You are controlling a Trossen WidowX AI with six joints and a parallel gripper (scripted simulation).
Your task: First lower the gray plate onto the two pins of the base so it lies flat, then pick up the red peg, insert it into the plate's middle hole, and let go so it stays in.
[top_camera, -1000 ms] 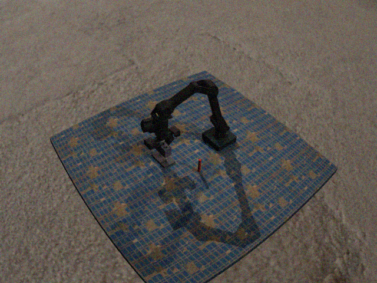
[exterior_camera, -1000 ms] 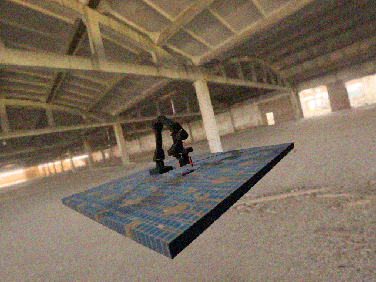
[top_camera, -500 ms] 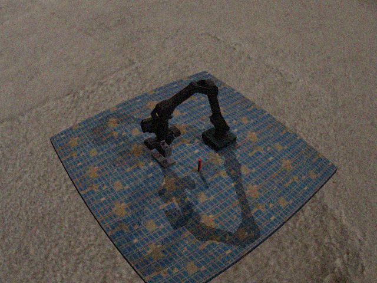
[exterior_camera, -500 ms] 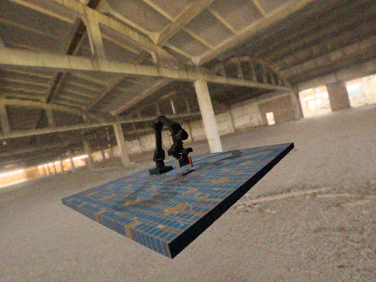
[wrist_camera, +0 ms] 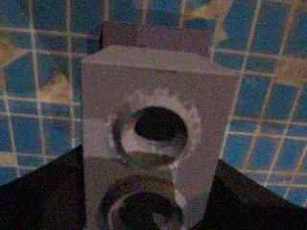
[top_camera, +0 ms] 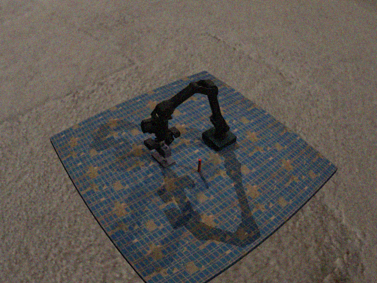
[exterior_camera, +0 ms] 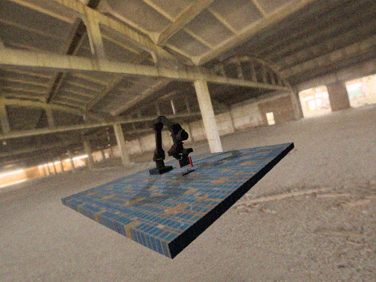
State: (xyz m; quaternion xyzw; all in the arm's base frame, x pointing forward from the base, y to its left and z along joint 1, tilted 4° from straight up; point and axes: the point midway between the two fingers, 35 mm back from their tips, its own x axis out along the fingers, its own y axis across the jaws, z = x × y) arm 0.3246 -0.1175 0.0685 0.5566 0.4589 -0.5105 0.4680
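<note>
The pin base lies 50 mm below my gripper tip. The rest, counted from my gripper tip: gray plate (30 mm above); red peg (70 mm behind, 190 mm to the left, 20 mm below).
</note>
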